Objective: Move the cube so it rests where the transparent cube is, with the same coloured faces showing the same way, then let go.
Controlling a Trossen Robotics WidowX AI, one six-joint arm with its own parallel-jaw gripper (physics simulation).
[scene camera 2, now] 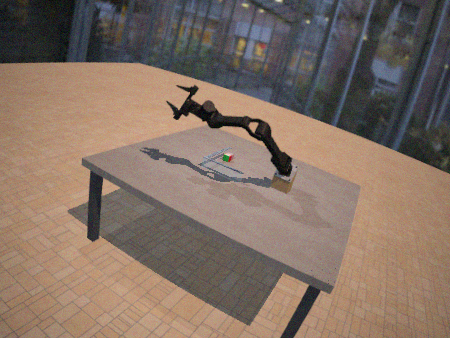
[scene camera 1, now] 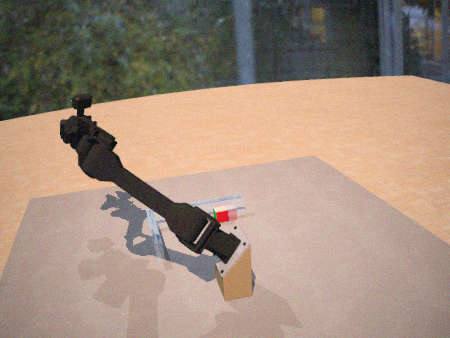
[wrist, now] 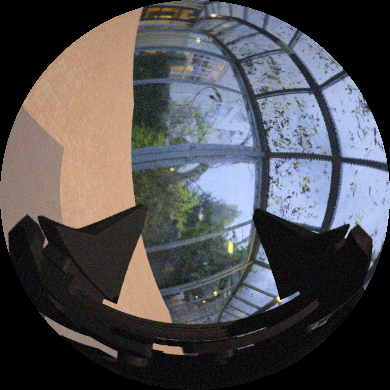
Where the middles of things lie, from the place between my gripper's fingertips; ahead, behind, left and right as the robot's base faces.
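My hand: 360 mm above the L-shaped frame point(scene camera 1: 155, 220), 340 mm left of it, 300 mm beyond it.
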